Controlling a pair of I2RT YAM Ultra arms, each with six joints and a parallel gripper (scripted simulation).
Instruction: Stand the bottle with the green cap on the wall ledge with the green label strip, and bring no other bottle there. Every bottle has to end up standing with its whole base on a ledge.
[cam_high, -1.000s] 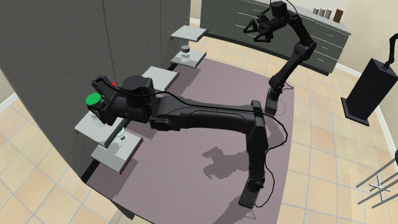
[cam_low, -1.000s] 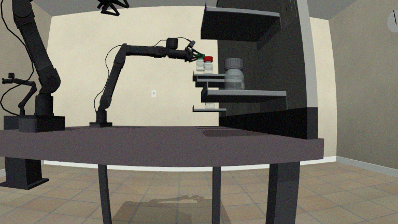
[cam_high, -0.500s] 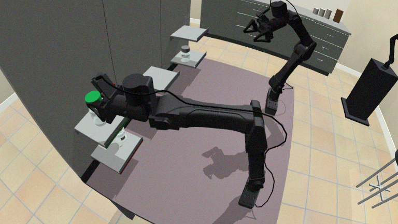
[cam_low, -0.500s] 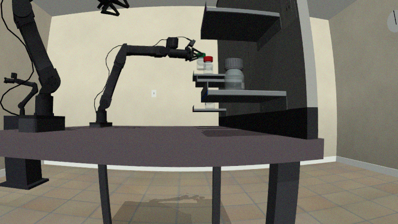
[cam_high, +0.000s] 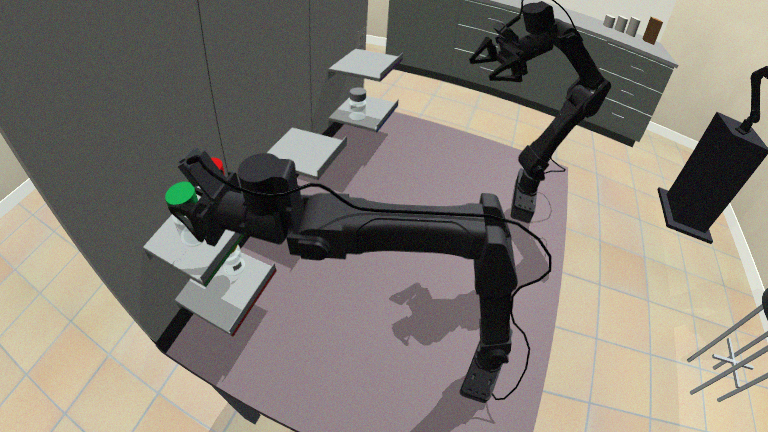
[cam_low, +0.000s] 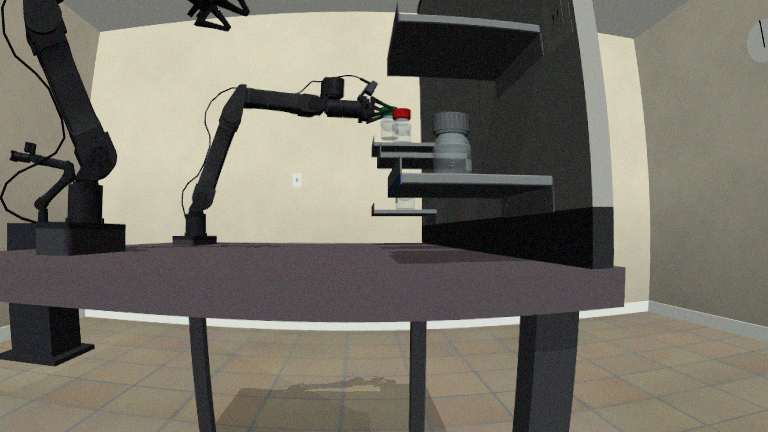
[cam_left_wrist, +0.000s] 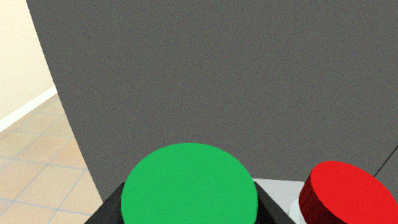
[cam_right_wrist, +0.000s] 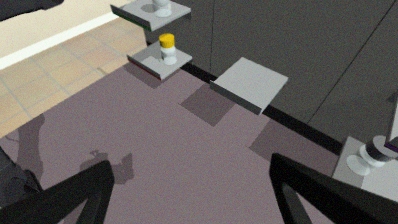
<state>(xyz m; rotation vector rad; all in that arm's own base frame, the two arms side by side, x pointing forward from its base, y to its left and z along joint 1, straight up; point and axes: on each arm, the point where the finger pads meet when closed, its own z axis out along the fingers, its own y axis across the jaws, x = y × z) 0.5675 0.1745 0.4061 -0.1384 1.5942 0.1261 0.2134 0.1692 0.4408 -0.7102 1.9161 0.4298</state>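
Right now my left hand is 3 cm short of the red-capped bottle, 10 cm to the left of it and 8 cm above it. From my left hand the other things lie so: grey-capped bottle (3 cm ahead, 78 cm to the right, 27 cm below); then green-capped bottle (5 cm below).
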